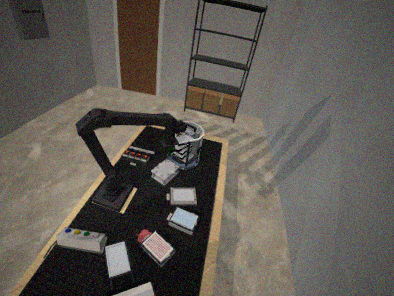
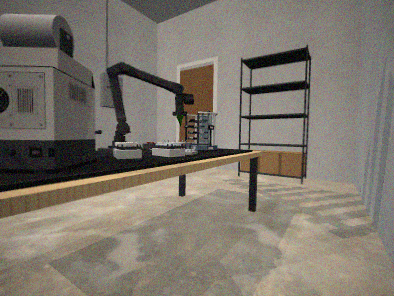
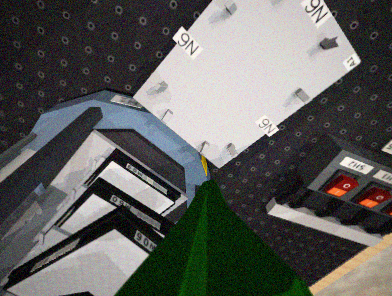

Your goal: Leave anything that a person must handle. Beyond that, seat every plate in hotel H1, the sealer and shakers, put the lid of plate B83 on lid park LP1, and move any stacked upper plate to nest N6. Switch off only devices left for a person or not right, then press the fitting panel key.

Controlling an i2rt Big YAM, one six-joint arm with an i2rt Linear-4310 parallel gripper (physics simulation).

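Places are measured from the arm's base along level axes (x right, y down, z ahead), in millimetres.
Pixels of known places: gripper, fingertip midpoint: (image 1: 169,153) (image 2: 180,126) (image 3: 211,188); arm's base, link origin: (image 1: 113,192).
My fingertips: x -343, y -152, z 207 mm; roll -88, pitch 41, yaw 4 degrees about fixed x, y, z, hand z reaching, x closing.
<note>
For each thing: its top centre in the pictures, then the offset to it from my fingertips. "spot": a spot on its surface instead.
- round hotel, top centre: (image 1: 187,127) (image 2: 201,110) dx -171, dy -122, dz +40 mm
- white nest N6, top centre: (image 3: 241,87) (image 1: 165,167) (image 2: 175,140) dx +36, dy +95, dz -8 mm
- white-topped item, top centre: (image 1: 183,194) dx +149, dy +146, dz +182 mm
- blue-topped plate, top centre: (image 2: 168,142) (image 1: 184,217) dx +313, dy +102, dz +257 mm
- red-patterned plate, top centre: (image 2: 126,142) (image 1: 157,245) dx +509, dy +102, dz +204 mm
- pale plate, top centre: (image 1: 116,257) dx +652, dy +37, dz +90 mm
- switch strip, surface spot: (image 3: 350,186) spot: dx +5, dy +120, dz -203 mm
- key panel, top centre: (image 1: 78,235) dx +656, dy +87, dz -148 mm
- red round item, surface spot: (image 1: 144,235) spot: dx +473, dy +171, dz +101 mm
- large grey machine, top centre: (image 2: 41,19) dx +832, dy -285, dz +280 mm
My gripper (image 2: 180,120) (image 3: 211,188) is shut and empty, its green fingertips together, pointing down beside the hotel. The round hotel (image 1: 187,164) (image 2: 206,131) (image 3: 165,131) has a blue base and clear walls. Several dark-framed plates, among them a plate (image 3: 132,187), are stacked at differing angles inside it; their small labels are hard to read. The white nest N6 (image 1: 165,171) (image 3: 240,70) has pegs and bears no plate. A white-topped item (image 1: 183,195), a blue-topped plate (image 1: 184,219), a red-patterned plate (image 1: 158,246) and a pale plate (image 1: 118,258) lie along the table. B83 and LP1 cannot be read.
The switch strip (image 1: 138,154) (image 3: 350,186) has red rockers, one labelled SH2. A key panel (image 1: 81,240) with coloured buttons stands at the table's left. A red round item (image 1: 144,235) touches the red-patterned plate. A large grey machine (image 2: 30,100) stands at the near end.
</note>
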